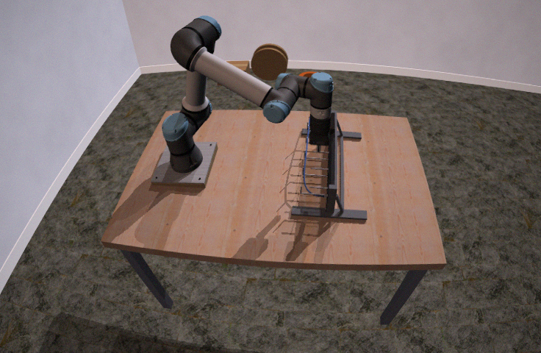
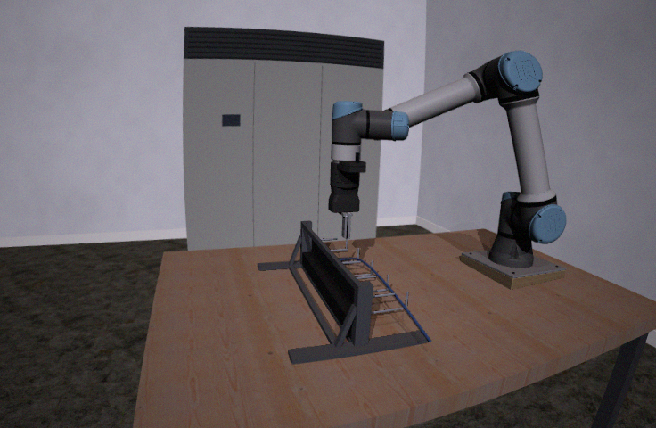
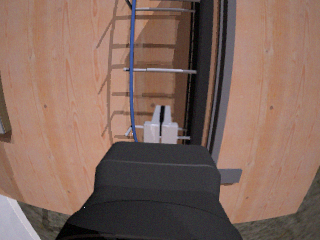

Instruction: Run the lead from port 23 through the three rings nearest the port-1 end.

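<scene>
My gripper is now 10 cm above the dark rack, 6 cm short of it and 4 cm to the right of it.
</scene>
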